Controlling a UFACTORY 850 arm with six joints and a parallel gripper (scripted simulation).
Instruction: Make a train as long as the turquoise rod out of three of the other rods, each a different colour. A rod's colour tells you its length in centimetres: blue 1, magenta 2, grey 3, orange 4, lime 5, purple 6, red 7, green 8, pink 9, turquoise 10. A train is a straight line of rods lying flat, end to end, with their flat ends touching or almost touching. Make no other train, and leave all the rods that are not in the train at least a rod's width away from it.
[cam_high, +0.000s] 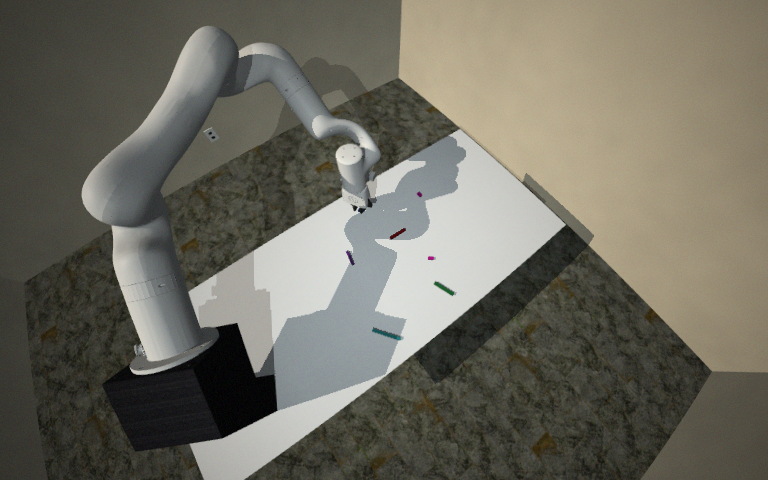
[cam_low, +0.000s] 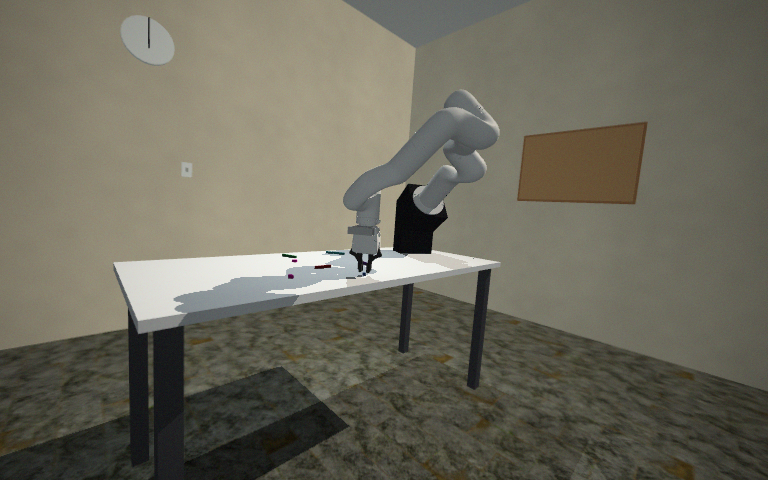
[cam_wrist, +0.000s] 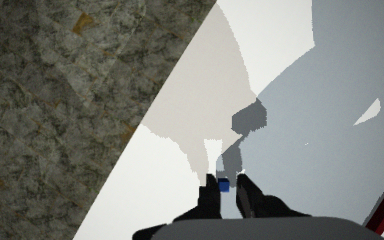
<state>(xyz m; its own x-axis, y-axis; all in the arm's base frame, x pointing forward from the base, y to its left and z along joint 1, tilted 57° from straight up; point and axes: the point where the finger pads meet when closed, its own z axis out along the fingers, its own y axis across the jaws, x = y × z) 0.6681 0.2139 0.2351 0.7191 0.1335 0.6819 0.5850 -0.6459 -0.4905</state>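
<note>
The blue rod is 30 mm below my hand. From my hand the other things lie so: red rod: 90 mm ahead, 170 mm to the right, 30 mm below; green rod: 130 mm ahead, 440 mm to the right, 30 mm below; purple rod: 120 mm behind, 170 mm to the right, 30 mm below.
</note>
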